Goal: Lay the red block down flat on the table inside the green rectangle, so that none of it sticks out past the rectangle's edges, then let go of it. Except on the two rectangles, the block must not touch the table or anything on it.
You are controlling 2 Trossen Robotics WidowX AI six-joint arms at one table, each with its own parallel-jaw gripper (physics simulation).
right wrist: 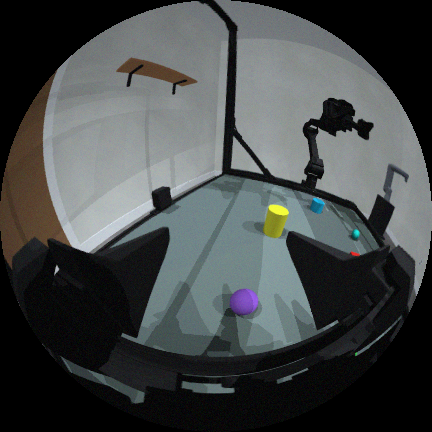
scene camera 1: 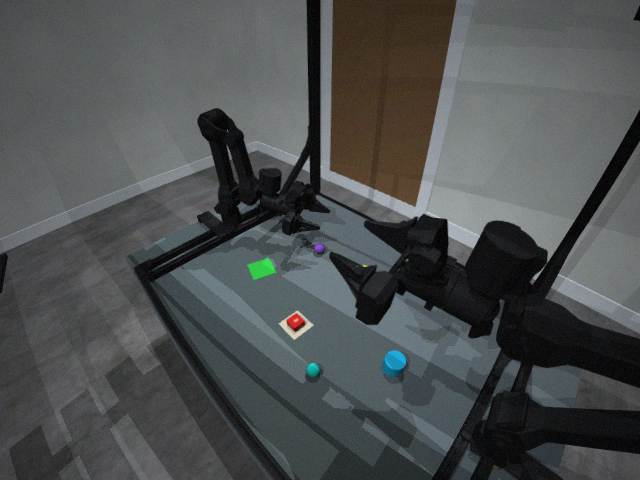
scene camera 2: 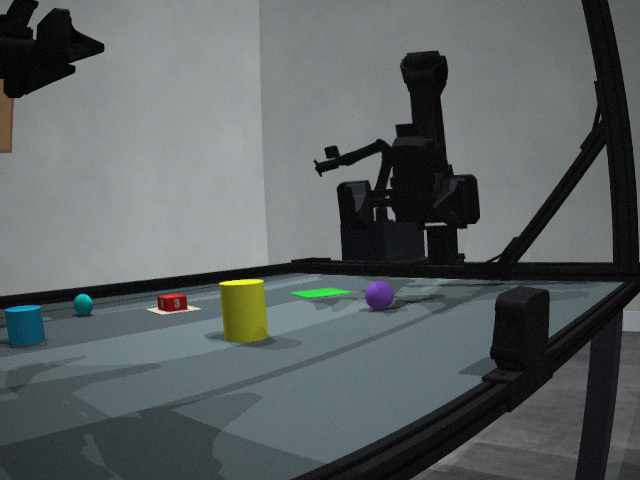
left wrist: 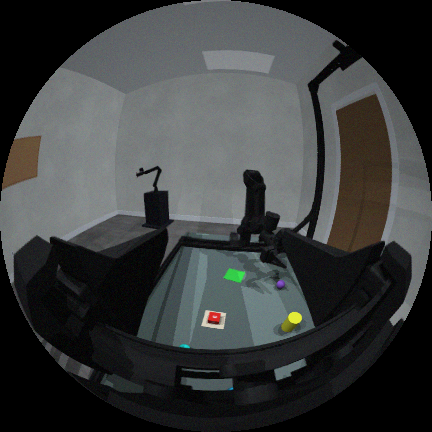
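Where they show: left gripper, fingertip midpoint: (right wrist: 362, 116) (scene camera 1: 348, 237) (scene camera 2: 88, 59) (left wrist: 227, 235); right gripper, fingertip midpoint: (right wrist: 230, 235) (scene camera 1: 325, 219) (scene camera 2: 395, 213); left arm's base, origin of the base link: (right wrist: 309, 187) (scene camera 1: 490, 442); right arm's base, origin of the base link: (scene camera 1: 232, 222) (scene camera 2: 443, 263) (left wrist: 243, 242).
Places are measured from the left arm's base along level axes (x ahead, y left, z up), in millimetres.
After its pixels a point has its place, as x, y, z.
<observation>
The red block (scene camera 1: 295, 321) @[479, 0, 0] (scene camera 2: 172, 302) @[471, -17, -6] (left wrist: 214, 317) @[476, -4, 0] lies flat on the cream rectangle (scene camera 1: 295, 335) @[461, 22, -18] (left wrist: 206, 322) @[467, 15, -11]; part of the block (right wrist: 355, 254) @[471, 0, -1] also shows past a finger in the right wrist view. The green rectangle (scene camera 1: 262, 269) @[688, -88, -18] (scene camera 2: 320, 292) @[694, -89, -18] (left wrist: 234, 275) @[688, -90, -18] is bare. My left gripper (scene camera 1: 348, 239) @[351, 0, 324] (scene camera 2: 88, 57) @[351, 0, 324] (left wrist: 227, 235) @[351, 0, 324] is open and empty, high above the table, to the right of the block in scene camera 1. My right gripper (scene camera 1: 324, 219) @[600, -284, 93] (scene camera 2: 408, 201) @[600, -284, 93] (right wrist: 230, 235) @[600, -284, 93] is open and empty, low above the table, beyond the green rectangle and near the purple ball.
A purple ball (scene camera 1: 319, 248) @[592, -246, 8] (scene camera 2: 379, 295) @[586, -265, 0] (right wrist: 244, 302) @[608, -256, 12] lies right of the green rectangle. A yellow cylinder (scene camera 2: 244, 310) @[403, -236, 12] (left wrist: 292, 321) @[405, -207, 36] (right wrist: 275, 221) @[439, -223, 19] stands farther off. A teal ball (scene camera 1: 313, 369) @[364, 74, 10] (scene camera 2: 83, 304) @[362, 57, -2] and a blue cylinder (scene camera 1: 394, 363) @[231, -36, 17] (scene camera 2: 25, 325) @[227, -66, 2] are on the block's other side.
</observation>
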